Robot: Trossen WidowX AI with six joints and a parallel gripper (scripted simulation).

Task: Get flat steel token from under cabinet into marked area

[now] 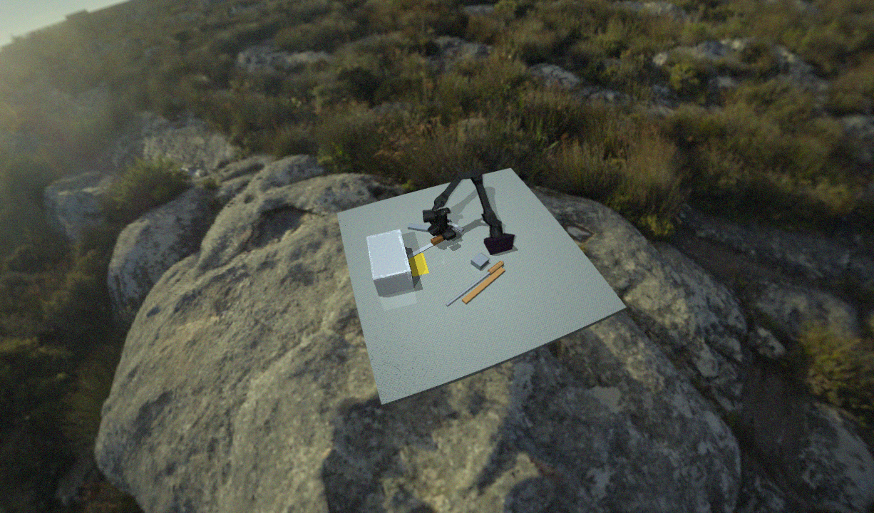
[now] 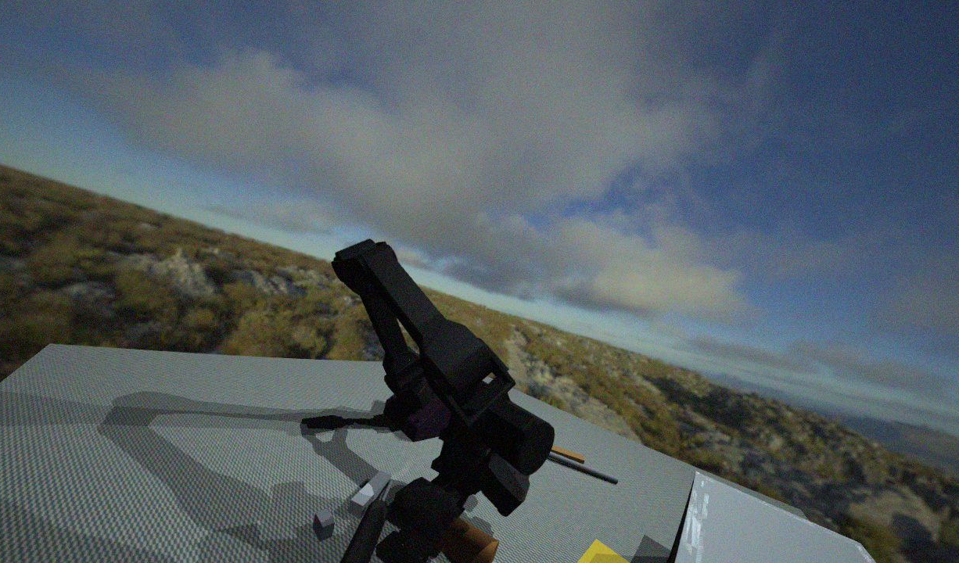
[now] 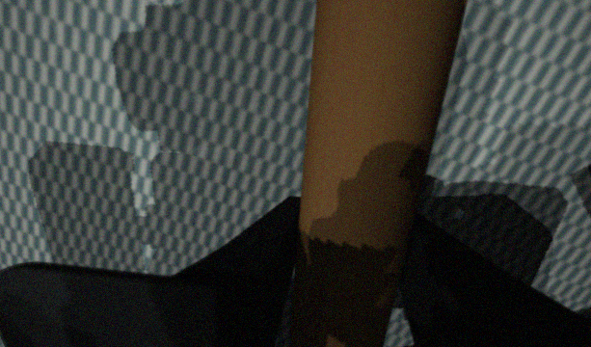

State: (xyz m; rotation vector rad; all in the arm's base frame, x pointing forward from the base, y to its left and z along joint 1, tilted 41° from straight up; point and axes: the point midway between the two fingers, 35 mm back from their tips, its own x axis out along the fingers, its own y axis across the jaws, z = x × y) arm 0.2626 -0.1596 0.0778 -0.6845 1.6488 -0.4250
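The grey bar lies 110 mm behind my gripper tip and 40 mm to the right of it. Round my gripper tip: grey block (260 mm to the left, 110 mm behind, 10 mm above); small grey cube (120 mm to the right, 90 mm behind); wooden stick (400 mm to the left, 60 mm behind).
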